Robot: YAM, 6 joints.
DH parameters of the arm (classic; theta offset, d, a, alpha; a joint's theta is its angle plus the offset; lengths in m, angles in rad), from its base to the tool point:
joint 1: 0 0.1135 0.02 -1.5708
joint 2: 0 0 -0.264 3.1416
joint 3: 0.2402 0 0.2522 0
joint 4: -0.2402 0 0.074 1.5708
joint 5: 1.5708 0 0 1.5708
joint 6: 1.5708 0.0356 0 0
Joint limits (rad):
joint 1: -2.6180..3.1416
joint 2: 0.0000..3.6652
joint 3: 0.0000..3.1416
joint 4: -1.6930..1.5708
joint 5: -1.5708..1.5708
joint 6: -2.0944..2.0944
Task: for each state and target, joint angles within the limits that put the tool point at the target. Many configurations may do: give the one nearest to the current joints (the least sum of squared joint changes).
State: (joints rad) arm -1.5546 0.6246 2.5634 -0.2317 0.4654 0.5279
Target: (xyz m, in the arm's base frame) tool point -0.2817 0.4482 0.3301
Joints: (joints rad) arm -1.0451 0.1112 2.6118 -0.3804 0.5539 0.5279
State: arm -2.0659 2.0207 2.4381 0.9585 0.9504 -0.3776
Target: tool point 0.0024 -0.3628 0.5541
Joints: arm -1.4789 1.9208 2.1028 1.1587 1.0511 -0.3776
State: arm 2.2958 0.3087 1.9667 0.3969 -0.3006 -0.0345
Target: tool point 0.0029 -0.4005 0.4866
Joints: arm 1.6098 0.2027 1.9536 0.4003 -0.3650 -0.0345
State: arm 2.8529 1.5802 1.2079 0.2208 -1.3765 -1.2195
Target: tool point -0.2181 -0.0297 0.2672
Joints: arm 3.1149 1.0983 0.6511 0.0506 -1.5008 -1.2195
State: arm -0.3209 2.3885 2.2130 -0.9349 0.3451 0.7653
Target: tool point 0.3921 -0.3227 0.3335
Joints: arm -0.6636 2.2717 2.3893 -0.8298 0.3655 0.7653
